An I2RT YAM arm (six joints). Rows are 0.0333 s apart.
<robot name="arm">
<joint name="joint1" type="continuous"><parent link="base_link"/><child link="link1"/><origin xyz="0 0 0.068"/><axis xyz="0 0 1"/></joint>
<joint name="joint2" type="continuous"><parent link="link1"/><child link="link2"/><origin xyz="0.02 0.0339 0.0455"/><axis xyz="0 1 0"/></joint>
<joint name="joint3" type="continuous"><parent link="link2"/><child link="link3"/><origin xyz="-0.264 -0.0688 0"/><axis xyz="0 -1 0"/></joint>
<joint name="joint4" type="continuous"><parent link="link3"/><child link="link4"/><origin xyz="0.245 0.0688 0.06"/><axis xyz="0 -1 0"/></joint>
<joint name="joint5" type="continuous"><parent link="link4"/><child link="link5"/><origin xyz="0.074 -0.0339 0.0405"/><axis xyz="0 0 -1"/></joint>
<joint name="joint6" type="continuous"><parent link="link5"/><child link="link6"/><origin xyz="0.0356 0 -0.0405"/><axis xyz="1 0 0"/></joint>
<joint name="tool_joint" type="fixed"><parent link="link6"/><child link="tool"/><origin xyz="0 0 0" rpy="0 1.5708 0"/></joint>
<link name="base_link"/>
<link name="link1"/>
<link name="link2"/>
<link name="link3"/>
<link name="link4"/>
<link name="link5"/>
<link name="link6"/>
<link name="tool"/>
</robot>
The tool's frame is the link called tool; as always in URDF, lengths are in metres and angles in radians. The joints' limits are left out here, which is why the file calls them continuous.
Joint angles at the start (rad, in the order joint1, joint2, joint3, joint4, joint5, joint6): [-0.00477 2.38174 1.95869 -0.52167 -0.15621 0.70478]
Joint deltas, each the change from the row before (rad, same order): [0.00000 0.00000 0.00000 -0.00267 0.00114 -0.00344]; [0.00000 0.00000 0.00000 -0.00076 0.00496 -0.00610]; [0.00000 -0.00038 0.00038 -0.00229 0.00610 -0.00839]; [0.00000 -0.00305 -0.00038 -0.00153 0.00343 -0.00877]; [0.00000 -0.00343 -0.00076 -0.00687 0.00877 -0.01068]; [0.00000 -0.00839 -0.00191 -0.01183 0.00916 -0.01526]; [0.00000 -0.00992 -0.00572 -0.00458 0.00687 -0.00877]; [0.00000 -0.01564 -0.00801 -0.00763 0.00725 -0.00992]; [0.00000 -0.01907 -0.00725 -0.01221 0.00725 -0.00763]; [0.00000 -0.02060 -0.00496 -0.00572 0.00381 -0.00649]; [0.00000 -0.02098 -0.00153 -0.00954 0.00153 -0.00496]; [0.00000 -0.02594 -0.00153 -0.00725 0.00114 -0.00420]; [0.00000 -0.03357 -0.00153 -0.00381 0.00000 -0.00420]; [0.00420 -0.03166 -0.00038 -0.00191 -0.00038 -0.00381]
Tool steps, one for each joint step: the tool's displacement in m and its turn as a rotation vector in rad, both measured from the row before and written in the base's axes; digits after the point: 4 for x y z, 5 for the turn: [-0.0002 0.0000 -0.0002 -0.00290 0.00215 0.00209]; [-0.0001 -0.0002 -0.0001 -0.00755 -0.00013 0.00200]; [-0.0002 -0.0002 0.0001 -0.00979 0.00035 0.00319]; [-0.0003 -0.0001 0.0013 -0.00786 -0.00235 0.00506]; [-0.0009 -0.0003 0.0010 -0.01327 0.00281 0.00351]; [-0.0017 -0.0003 0.0028 -0.01620 0.00349 0.00707]; [-0.0017 -0.0002 0.0029 -0.01063 -0.00061 0.00318]; [-0.0026 -0.0002 0.0048 -0.01160 -0.00105 0.00390]; [-0.0032 -0.0002 0.0064 -0.01030 -0.00036 0.00204]; [-0.0026 -0.0001 0.0082 -0.00689 -0.01053 0.00306]; [-0.0027 0.0000 0.0092 -0.00418 -0.01037 0.00310]; [-0.0031 0.0000 0.0116 -0.00350 -0.01754 0.00267]; [-0.0040 0.0000 0.0154 -0.00271 -0.02861 0.00330]; [-0.0040 0.0021 0.0149 -0.00221 -0.02973 0.00736]
